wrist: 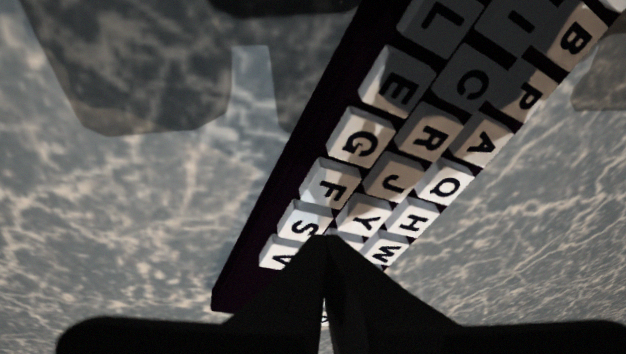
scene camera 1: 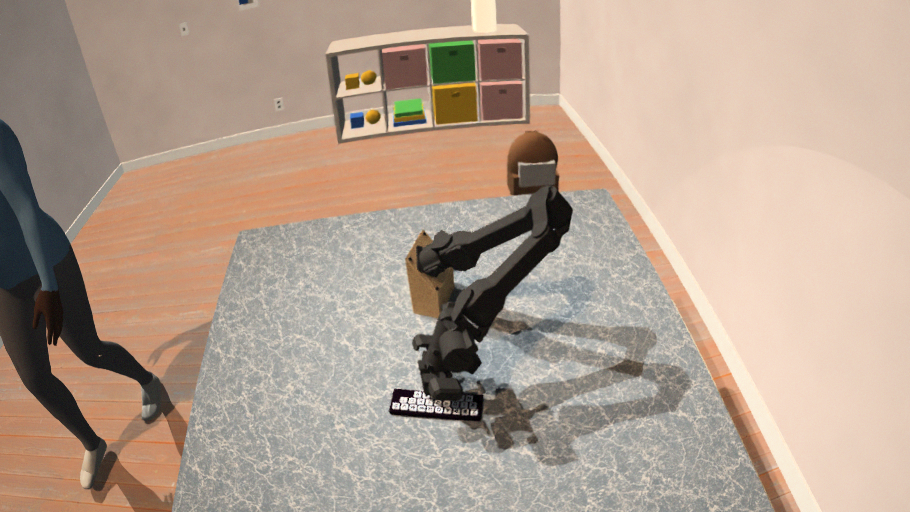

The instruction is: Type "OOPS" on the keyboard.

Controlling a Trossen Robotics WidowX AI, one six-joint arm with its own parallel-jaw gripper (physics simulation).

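Frame: origin at the arm's base, x right, y down, z ahead, level; millimetres.
Where they show: gripper, fingertip midpoint: (wrist: pixel 323 247) (scene camera 1: pixel 426 394); arm's base, origin of the base link: (scene camera 1: pixel 426 261).
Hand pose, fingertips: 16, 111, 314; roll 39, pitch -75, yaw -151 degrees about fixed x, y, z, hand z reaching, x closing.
Things, the pixels of their top centre, and the offset from my fingertips, as dx, dy, dz. Level surfaces: height alone.
- black keyboard, middle of its top: (wrist: pixel 387 193) (scene camera 1: pixel 435 402) -19, +9, +18
- Y key, middle of its top: (wrist: pixel 365 221) -5, +9, +16
- S key, middle of its top: (wrist: pixel 305 227) +1, +9, -5
- P key, middle of its top: (wrist: pixel 527 96) -62, +9, +44
- grey marbled mat, its level: dy +25
The black keyboard (scene camera 1: pixel 435 409) (wrist: pixel 306 150) with white letter keys lies on the mat, running diagonally through the wrist view. My gripper (scene camera 1: pixel 441 391) (wrist: pixel 323 247) is shut and empty, over the keyboard. In the wrist view its tips overlap the key row below the Y key (wrist: pixel 363 218), right beside the S key (wrist: pixel 300 223), and partly cover a key there. The P key (wrist: pixel 527 97) shows at the upper right, half in shadow. The O key does not show in the wrist view. Whether the tips touch a key cannot be told.
A grey marbled mat (scene camera 1: pixel 286 356) lies under the keyboard. A wooden block (scene camera 1: pixel 427 294) stands behind the gripper, by the arm. A person (scene camera 1: pixel 38 254) stands at the left. A brown backpack (scene camera 1: pixel 532 152) and a shelf unit (scene camera 1: pixel 432 36) with coloured bins are at the back.
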